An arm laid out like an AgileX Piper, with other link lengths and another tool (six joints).
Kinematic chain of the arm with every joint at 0, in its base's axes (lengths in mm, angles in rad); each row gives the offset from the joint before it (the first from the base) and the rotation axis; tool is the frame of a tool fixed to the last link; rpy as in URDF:
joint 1: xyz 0 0 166.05 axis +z
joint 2: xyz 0 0 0 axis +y
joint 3: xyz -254.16 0 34.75 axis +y
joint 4: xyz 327.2 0 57.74 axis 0.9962 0 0.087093
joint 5: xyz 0 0 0 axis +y
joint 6: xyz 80.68 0 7.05 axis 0.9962 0 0.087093
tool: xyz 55.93 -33 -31.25 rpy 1.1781 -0.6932 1.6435
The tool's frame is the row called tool.
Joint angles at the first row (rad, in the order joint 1, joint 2, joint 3, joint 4, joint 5, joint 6):
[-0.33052, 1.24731, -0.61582, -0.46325, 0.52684, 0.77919]
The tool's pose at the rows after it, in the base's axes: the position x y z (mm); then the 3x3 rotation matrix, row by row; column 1 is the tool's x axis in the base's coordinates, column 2 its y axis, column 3 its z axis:
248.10 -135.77 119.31; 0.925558 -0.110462 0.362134; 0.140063 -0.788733 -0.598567; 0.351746 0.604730 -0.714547
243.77 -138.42 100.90; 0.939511 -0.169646 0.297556; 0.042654 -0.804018 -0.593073; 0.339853 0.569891 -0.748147
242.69 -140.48 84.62; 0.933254 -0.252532 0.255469; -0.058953 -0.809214 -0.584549; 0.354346 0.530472 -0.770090
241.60 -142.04 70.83; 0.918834 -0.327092 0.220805; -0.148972 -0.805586 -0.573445; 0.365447 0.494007 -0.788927
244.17 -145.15 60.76; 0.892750 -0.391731 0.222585; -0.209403 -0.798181 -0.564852; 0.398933 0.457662 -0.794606
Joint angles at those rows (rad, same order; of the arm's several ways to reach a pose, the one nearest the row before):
[-0.34484, 1.31951, -0.61581, -0.46124, 0.48875, 0.81585]
[-0.37358, 1.38194, -0.61582, -0.46222, 0.47269, 0.89051]
[-0.40208, 1.43682, -0.61581, -0.46553, 0.43341, 0.98000]
[-0.42758, 1.48340, -0.61582, -0.46630, 0.39783, 1.05695]
[-0.45320, 1.51797, -0.61581, -0.46628, 0.33883, 1.11122]

